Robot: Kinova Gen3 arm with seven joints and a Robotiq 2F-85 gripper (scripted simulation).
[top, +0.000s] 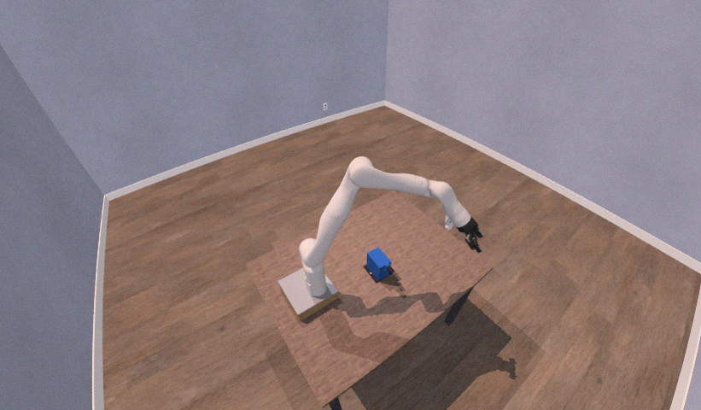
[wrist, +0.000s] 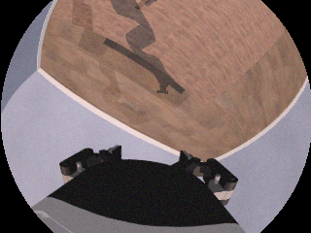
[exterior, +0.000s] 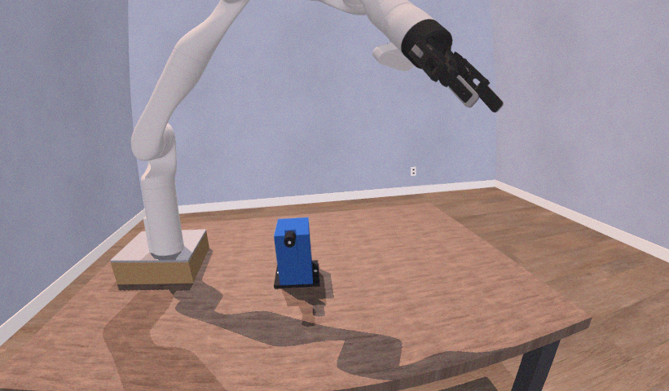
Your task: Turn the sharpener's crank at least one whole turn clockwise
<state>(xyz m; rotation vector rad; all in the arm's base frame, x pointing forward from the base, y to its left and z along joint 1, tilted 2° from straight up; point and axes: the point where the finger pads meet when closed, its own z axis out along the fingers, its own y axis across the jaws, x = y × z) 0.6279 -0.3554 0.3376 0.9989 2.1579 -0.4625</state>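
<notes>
Right now the crank knob is 290 mm behind my hand, 230 mm to the left of it and 260 mm below it. Also, from my hand: crank (290 mm behind, 230 mm to the left, 260 mm below).
</notes>
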